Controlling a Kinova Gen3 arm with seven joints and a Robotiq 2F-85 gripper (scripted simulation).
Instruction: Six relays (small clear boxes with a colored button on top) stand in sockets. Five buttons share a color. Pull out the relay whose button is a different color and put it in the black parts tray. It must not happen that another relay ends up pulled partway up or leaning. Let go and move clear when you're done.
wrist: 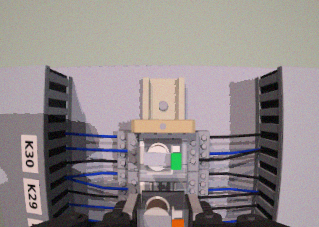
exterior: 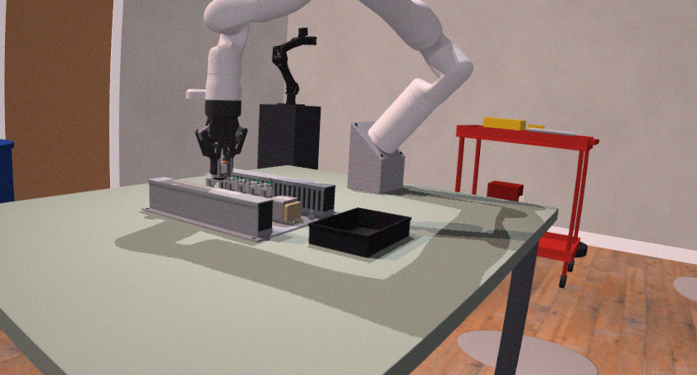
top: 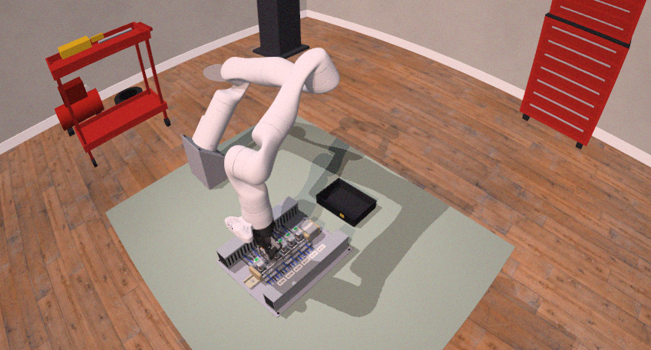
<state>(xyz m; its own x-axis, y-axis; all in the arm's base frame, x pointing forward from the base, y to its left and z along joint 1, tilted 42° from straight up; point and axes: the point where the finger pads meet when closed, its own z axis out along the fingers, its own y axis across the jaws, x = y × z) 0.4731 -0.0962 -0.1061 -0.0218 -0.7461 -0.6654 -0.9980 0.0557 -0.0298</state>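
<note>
My gripper is now 34 cm to the right of the black parts tray, 7 cm above it and 1 cm short of it.
</note>
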